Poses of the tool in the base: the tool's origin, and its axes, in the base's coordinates. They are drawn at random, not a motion.
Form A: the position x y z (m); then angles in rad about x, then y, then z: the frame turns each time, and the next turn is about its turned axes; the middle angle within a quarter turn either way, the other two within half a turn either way.
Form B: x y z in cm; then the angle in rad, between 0 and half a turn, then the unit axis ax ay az. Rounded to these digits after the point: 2 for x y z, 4 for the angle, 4 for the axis.
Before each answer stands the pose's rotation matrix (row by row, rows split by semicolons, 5 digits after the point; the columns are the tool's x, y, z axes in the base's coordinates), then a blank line. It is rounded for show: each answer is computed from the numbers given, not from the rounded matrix.
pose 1, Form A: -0.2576 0.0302 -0.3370 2.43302 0.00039 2.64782
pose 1, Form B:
-0.88055 -0.47395 0.00039; -0.36009 0.66847 -0.65075; 0.30816 -0.57316 -0.75929

-25.76 3.02 -33.70 2.9722 0.2301 -0.9127 0.3377
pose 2, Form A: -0.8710 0.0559 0.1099 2.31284 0.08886 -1.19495
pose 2, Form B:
0.36561 0.92653 0.08874; 0.65263 -0.18721 -0.73418; -0.66362 0.32634 -0.67313

-87.10 5.59 10.99 2.4149 0.7981 0.5662 -0.2061
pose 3, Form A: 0.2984 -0.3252 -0.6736 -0.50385 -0.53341 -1.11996
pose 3, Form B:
0.37519 0.77504 -0.50847; -0.68127 0.60253 0.41573; 0.62858 0.19043 0.75407

29.84 -32.52 -67.36 1.1962 -0.1210 -0.6109 -0.7824
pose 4, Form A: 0.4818 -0.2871 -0.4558 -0.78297 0.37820 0.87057
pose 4, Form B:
0.59885 -0.71066 0.36925; 0.37419 0.65593 0.65554; -0.70806 -0.25440 0.65873

48.18 -28.71 -45.58 1.0964 -0.5114 0.6055 0.6097
